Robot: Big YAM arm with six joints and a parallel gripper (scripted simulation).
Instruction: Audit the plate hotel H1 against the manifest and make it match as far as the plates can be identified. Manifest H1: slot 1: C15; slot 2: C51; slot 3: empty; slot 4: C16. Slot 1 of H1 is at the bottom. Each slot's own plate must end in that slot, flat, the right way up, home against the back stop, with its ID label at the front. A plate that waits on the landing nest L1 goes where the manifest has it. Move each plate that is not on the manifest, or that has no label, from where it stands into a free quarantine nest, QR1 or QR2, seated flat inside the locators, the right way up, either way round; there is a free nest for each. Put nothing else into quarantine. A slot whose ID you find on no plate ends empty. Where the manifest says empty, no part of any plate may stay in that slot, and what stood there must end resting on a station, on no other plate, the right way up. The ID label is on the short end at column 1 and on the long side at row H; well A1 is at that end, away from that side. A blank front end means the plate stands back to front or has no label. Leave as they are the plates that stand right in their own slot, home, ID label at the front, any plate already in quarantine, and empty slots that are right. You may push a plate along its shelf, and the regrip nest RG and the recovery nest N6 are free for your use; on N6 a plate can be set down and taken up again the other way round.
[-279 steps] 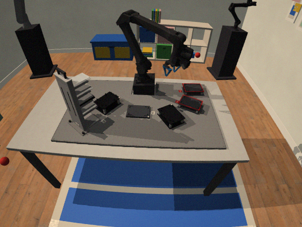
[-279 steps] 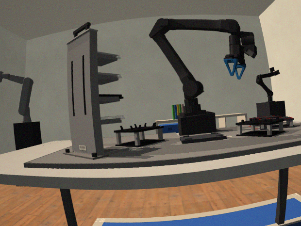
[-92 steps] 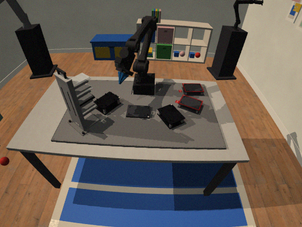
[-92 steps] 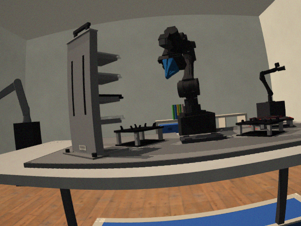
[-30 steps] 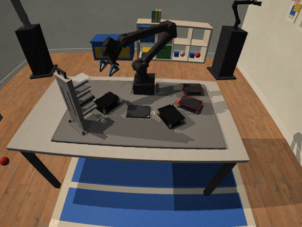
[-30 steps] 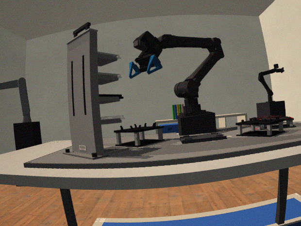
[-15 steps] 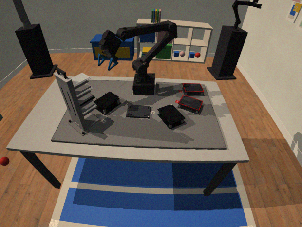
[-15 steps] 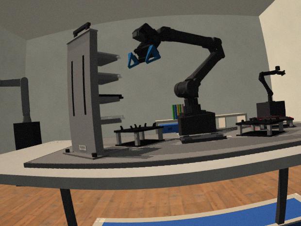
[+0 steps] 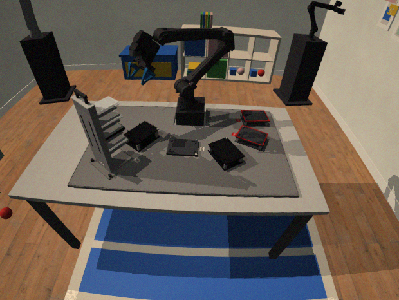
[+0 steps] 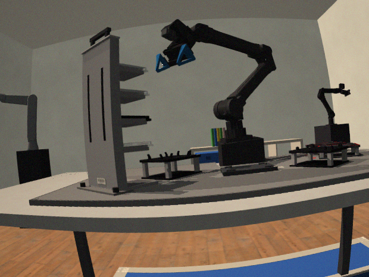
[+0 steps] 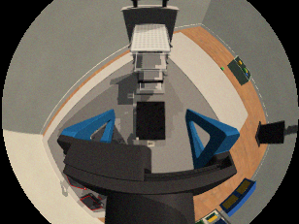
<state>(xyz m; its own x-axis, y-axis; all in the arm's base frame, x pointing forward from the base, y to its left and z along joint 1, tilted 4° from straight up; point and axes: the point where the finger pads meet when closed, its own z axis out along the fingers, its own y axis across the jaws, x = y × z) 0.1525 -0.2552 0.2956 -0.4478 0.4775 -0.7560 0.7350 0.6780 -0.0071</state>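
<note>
Right now the dark plate is 180 mm below my hand, 150 mm to the right of it and 140 mm ahead of it. From my hand the other things lie so: plate hotel H1: 210 mm to the right, 190 mm ahead, 170 mm below.
</note>
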